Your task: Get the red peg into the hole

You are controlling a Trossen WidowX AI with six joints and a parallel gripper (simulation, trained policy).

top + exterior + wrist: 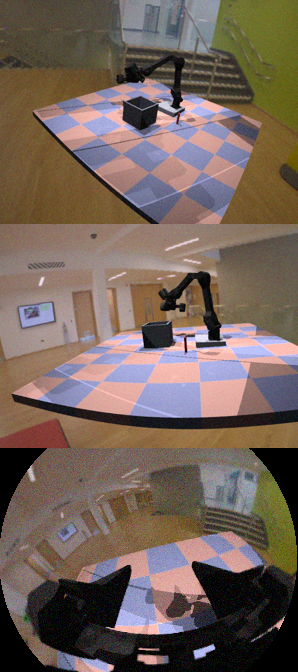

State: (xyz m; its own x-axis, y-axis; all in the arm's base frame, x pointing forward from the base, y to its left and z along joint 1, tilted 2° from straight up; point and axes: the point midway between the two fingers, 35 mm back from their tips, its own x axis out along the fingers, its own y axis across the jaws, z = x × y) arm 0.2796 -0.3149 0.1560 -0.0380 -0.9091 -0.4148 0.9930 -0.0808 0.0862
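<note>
Right now the red peg is 110 mm behind my gripper tip, 470 mm to the left of it and 150 mm below it. Also, from my gripper tip: grey plate: 80 mm ahead, 290 mm to the left, 140 mm below.
</note>
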